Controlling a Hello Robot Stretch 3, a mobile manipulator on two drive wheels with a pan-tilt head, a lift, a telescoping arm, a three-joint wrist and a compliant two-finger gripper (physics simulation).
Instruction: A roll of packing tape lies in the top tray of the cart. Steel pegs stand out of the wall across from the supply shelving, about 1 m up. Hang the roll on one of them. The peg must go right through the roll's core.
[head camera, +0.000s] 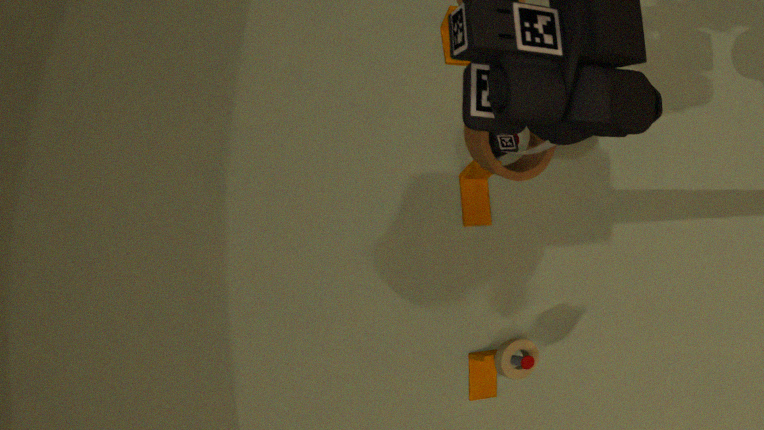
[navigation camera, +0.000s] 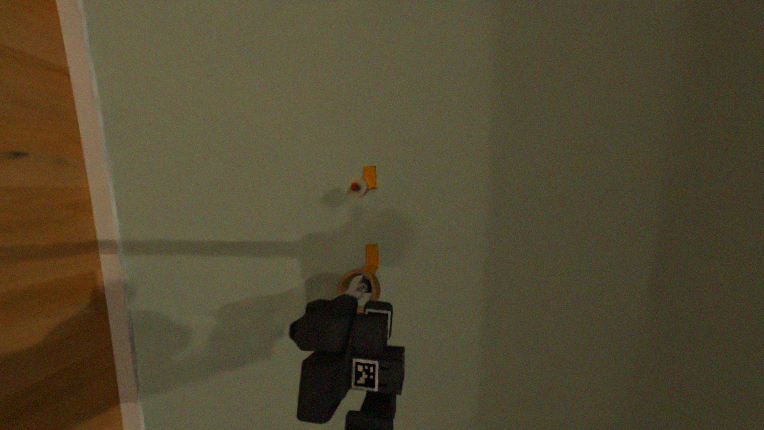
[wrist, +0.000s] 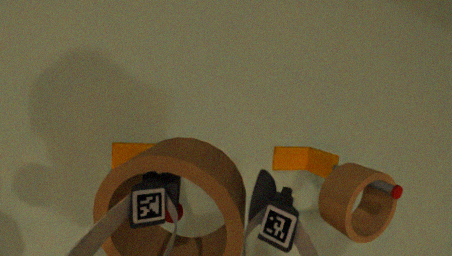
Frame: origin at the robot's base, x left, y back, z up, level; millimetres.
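Seen in the pictures: gripper, between the fingertips: (navigation camera: 367, 301) (wrist: 221, 182).
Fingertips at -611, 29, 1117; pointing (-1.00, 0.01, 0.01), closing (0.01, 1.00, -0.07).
Pixels of each thing's top centre, then the offset from my fingertips to it, as dx, dy, dz. "spot": a spot on its surface instead. Level surfaces: height alone.
- packing tape, centre of its top: (wrist: 179, 141) (head camera: 469, 132) (navigation camera: 379, 291) +23, -30, +34
- smaller roll, centre of its top: (wrist: 363, 167) -115, +187, -7
- small roll, centre of its top: (head camera: 497, 361) (navigation camera: 367, 187) +40, -288, -4
- red-tipped peg, a spot on its surface: (head camera: 527, 362) (navigation camera: 354, 187) spot: +90, -272, -21
- Wooden floor, height of its surface: dz -1118
The large brown roll of packing tape (head camera: 521, 173) (navigation camera: 343, 280) (wrist: 202, 153) is at my gripper (head camera: 505, 129) (navigation camera: 364, 296) (wrist: 221, 182). In the wrist view, the left finger is inside its core and the right finger is outside its right wall. The fingers stand apart, wider than that wall, with a visible gap inside the core; they do not pinch it. A red peg tip (wrist: 174, 213) shows through the core, partly behind the left finger. Its shaft is hidden, so I cannot tell how far it enters the core. An orange block (head camera: 476, 201) (navigation camera: 371, 256) (wrist: 127, 152) is on the wall above it.
A smaller roll (wrist: 332, 197) hangs on the peg (wrist: 396, 191) to the right. Another small roll (head camera: 502, 362) (navigation camera: 365, 182) surrounds a red-tipped peg (head camera: 527, 362) (navigation camera: 354, 186) on the other side. Orange blocks (head camera: 482, 376) (navigation camera: 369, 176) (wrist: 291, 158) mark both. Wooden floor (navigation camera: 42, 213) lies beyond the baseboard (navigation camera: 96, 160).
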